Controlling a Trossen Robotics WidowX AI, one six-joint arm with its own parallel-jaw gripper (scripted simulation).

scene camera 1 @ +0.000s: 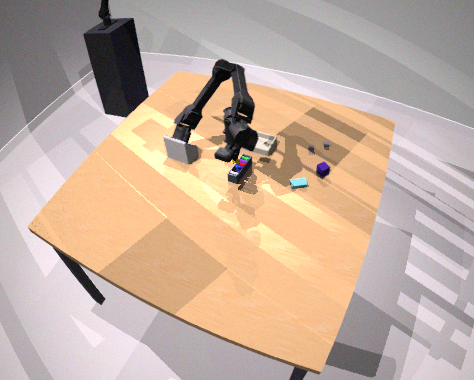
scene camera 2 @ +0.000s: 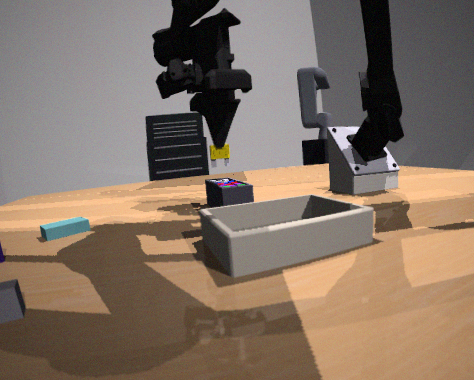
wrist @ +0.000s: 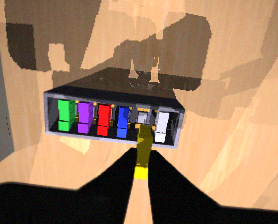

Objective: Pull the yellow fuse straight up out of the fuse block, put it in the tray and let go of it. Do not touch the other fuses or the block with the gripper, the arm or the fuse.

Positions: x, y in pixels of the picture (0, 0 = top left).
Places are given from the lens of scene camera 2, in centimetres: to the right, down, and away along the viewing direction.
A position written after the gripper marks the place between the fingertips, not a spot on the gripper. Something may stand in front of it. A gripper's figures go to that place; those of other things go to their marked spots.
gripper (scene camera 2: 219, 147): -3, -6, 44
grey tray (scene camera 2: 247, 238): 1, 3, 19
